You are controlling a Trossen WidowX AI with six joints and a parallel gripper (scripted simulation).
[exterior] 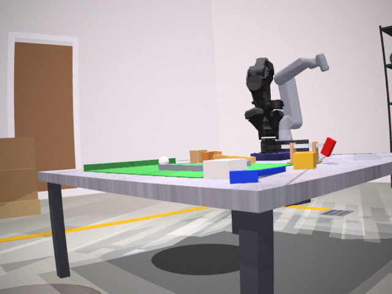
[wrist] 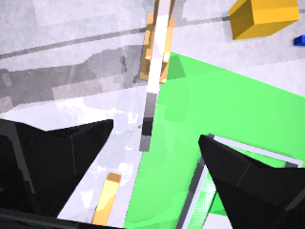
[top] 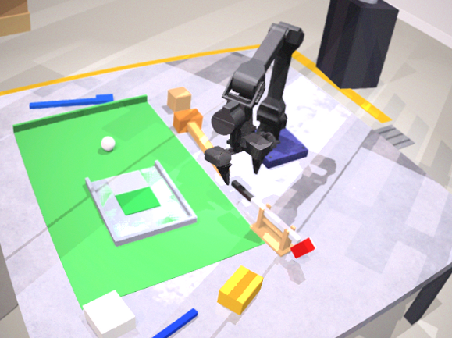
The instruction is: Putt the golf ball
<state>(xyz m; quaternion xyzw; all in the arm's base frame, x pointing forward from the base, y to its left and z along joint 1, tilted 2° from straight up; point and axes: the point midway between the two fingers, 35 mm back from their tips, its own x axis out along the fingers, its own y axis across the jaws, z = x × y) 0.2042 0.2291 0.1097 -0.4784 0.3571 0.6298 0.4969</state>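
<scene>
The tan block lies 520 mm to the right of my gripper tip and 70 mm below it. Round my gripper tip: yellow block: 100 mm ahead, 270 mm to the left, 80 mm below; then red putter: 50 mm behind, 110 mm to the left, 40 mm below; then wooden putter stand: 50 mm behind, 120 mm to the left, 70 mm below.
</scene>
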